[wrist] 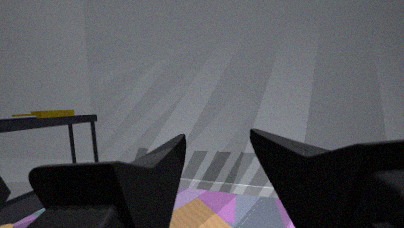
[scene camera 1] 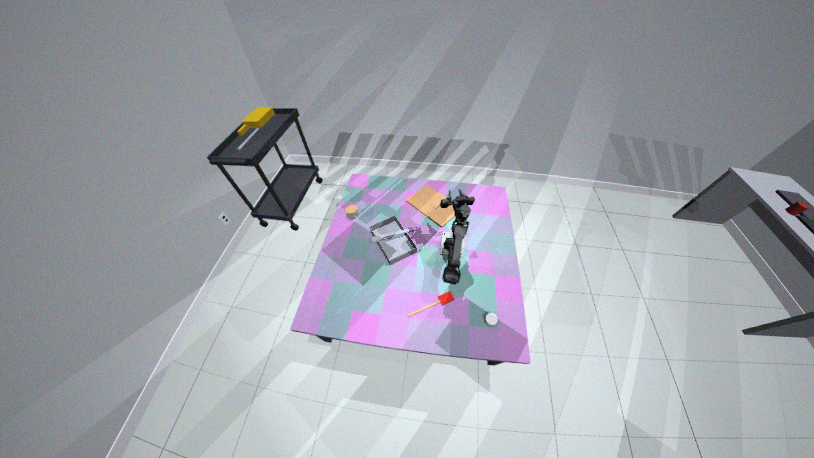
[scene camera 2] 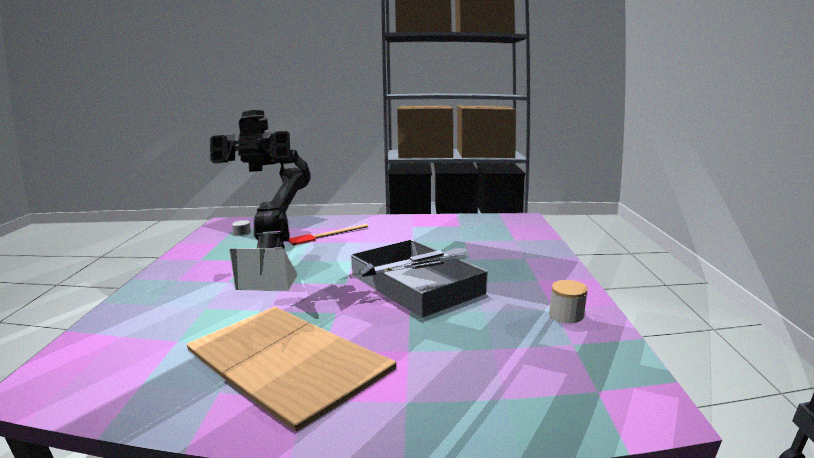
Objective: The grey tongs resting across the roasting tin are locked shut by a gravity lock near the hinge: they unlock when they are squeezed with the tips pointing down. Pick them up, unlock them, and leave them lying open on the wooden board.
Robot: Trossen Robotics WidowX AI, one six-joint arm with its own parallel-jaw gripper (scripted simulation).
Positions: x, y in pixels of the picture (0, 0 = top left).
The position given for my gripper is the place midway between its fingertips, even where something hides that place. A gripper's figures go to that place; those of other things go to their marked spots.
My gripper point(scene camera 2: 245, 142): 104 cm from the lens. A cork-lidded jar point(scene camera 2: 567, 305) is 104 cm from the lens. A wooden board point(scene camera 2: 298, 372) is 87 cm from the lens. The marked spots on the wooden board and the cork-lidded jar are 56 cm apart.
